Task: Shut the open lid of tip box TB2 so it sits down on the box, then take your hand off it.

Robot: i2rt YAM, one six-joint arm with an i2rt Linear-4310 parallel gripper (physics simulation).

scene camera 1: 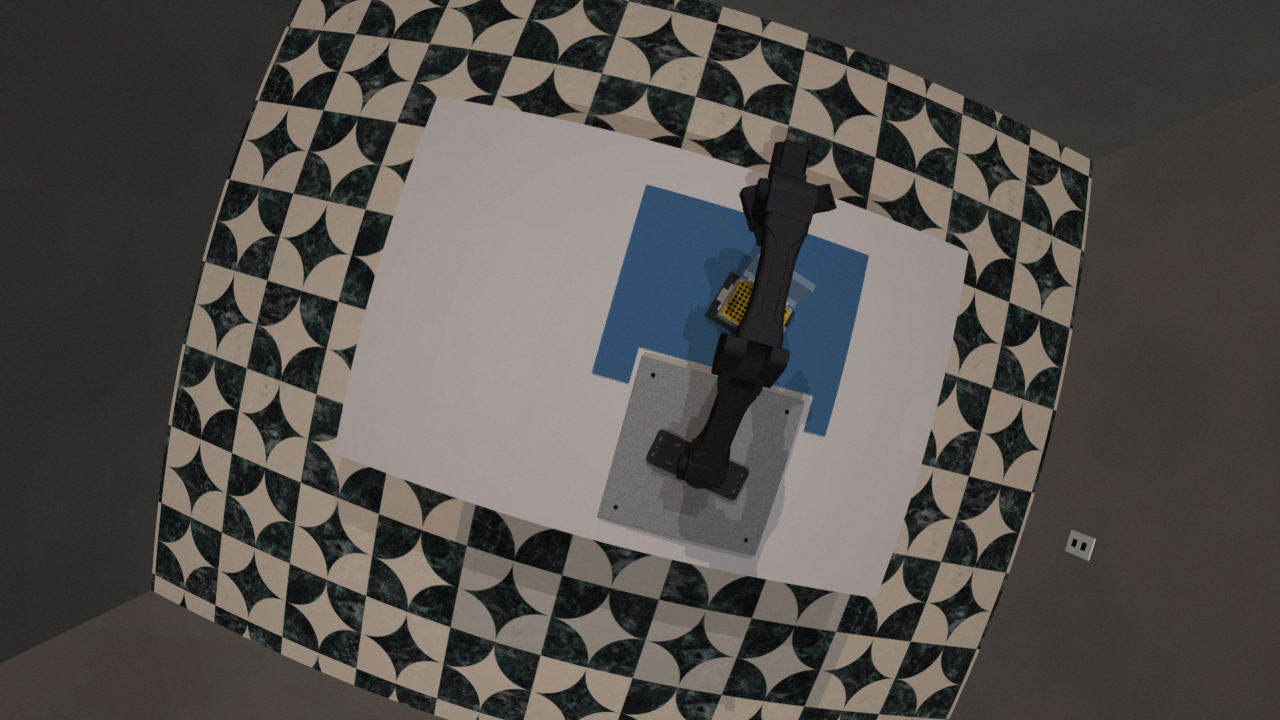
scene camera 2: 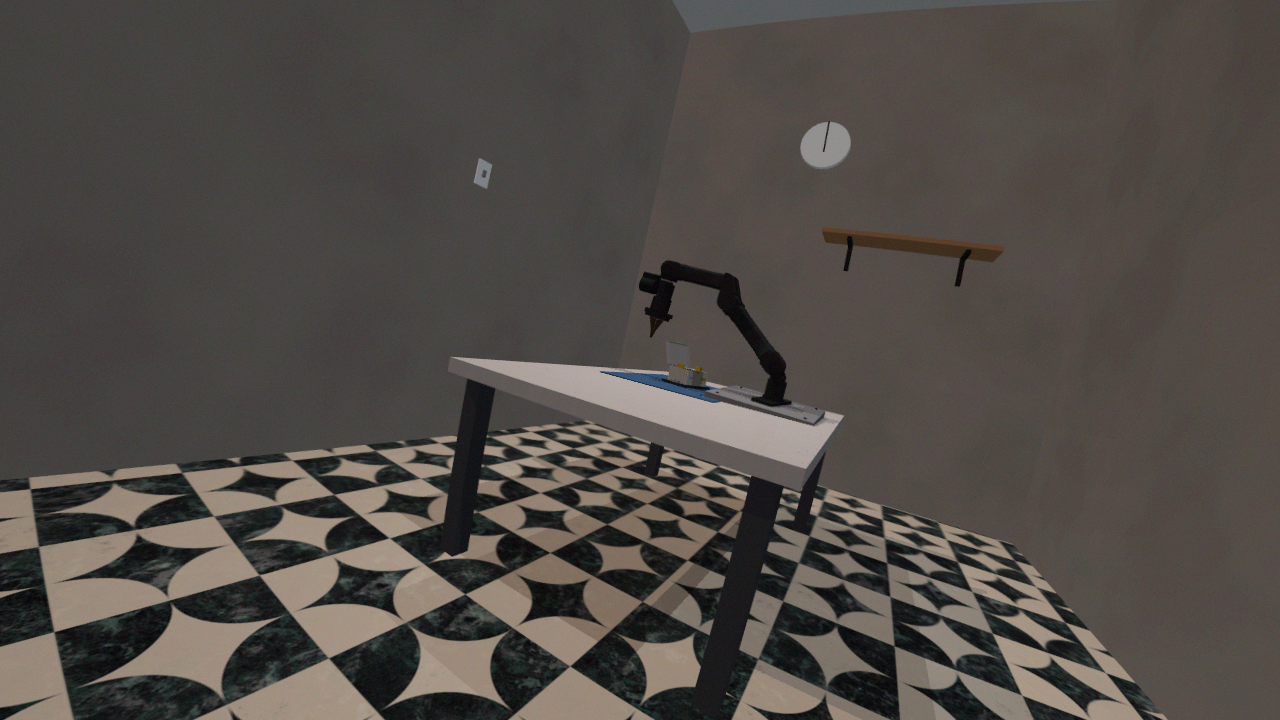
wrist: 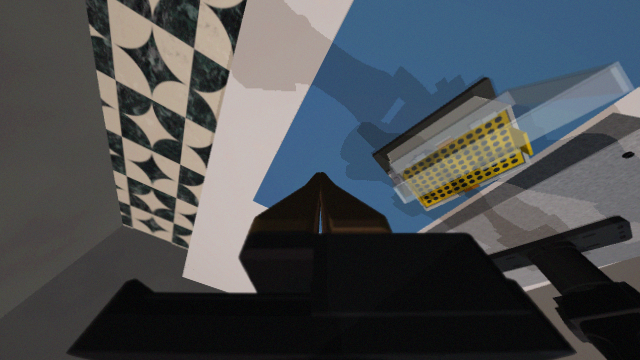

Path:
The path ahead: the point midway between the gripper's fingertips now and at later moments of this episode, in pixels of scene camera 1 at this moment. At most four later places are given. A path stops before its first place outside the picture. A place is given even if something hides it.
My gripper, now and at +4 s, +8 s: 756, 219; 748, 228; 741, 298

